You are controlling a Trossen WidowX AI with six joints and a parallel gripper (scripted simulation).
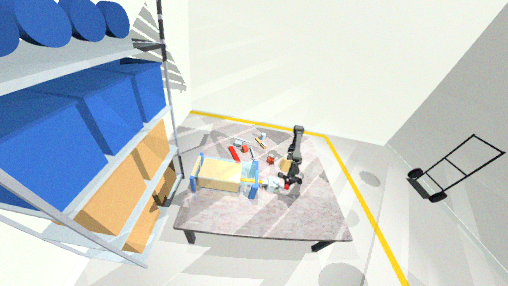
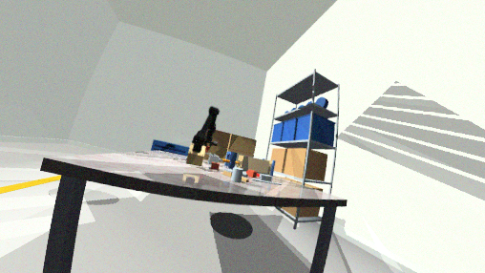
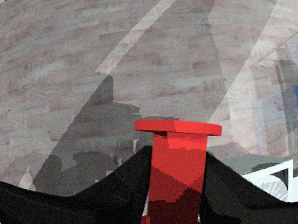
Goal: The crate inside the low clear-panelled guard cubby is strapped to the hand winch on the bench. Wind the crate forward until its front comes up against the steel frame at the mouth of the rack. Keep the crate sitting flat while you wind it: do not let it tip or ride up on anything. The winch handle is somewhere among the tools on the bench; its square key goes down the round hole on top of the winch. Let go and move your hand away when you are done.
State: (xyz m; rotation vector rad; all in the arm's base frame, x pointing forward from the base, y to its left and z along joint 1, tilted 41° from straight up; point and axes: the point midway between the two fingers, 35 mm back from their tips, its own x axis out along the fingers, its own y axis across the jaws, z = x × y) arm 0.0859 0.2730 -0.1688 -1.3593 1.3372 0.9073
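My gripper tip is 10 cm above the winch, 8 cm to the left of it and 6 cm short of it. Also, from my gripper tip: red bar 45 cm ahead, 38 cm to the right, 13 cm below.
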